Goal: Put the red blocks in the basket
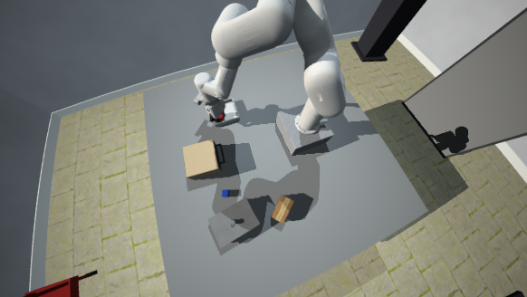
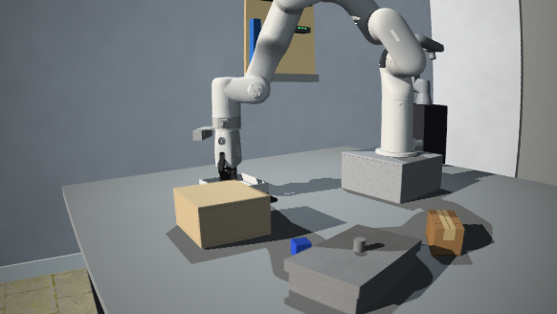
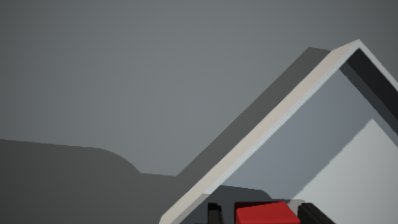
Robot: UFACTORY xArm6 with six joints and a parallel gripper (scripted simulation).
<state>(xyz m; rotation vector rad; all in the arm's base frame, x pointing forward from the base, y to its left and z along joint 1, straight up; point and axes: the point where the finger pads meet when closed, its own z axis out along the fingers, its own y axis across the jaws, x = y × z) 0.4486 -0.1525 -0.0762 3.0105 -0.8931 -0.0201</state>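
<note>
The white basket lies 20 mm behind my hand, 40 mm to the right of it and 20 mm below it. The rest, counted from my hand: blue block: 420 mm to the left, 20 mm below; drawer: 80 mm ahead, 240 mm to the left, 10 mm above; light wooden cabinet: 90 mm ahead, 250 mm to the left, 10 mm above.
</note>
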